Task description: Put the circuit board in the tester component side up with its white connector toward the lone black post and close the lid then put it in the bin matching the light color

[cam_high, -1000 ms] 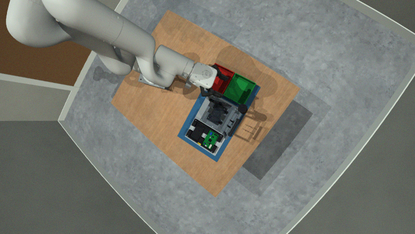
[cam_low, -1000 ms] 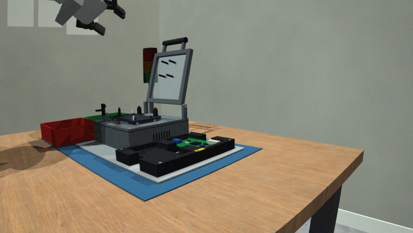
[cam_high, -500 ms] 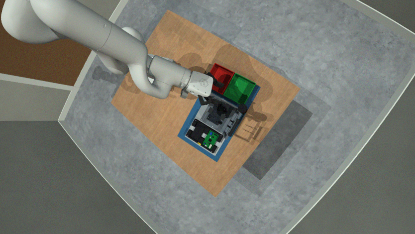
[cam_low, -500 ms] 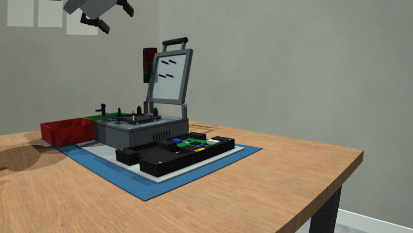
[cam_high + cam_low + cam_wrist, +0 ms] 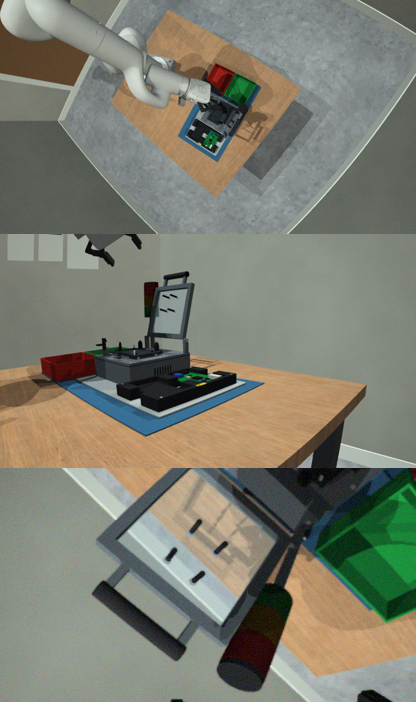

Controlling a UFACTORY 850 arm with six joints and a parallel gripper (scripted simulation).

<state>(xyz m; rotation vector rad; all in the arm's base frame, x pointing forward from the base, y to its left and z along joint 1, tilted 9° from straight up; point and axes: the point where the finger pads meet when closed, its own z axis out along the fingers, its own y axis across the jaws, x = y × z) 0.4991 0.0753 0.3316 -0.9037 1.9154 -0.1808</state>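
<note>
Right now my hand is 50 mm short of the green circuit board, 240 mm to the left of it and 310 mm above it. The rest, counted from my hand: black hook: 80 mm behind, 30 mm to the right, 250 mm below; see-through lid: 110 mm ahead, 60 mm to the right, 150 mm below; green bin: 10 mm ahead, 130 mm to the left, 320 mm below.
</note>
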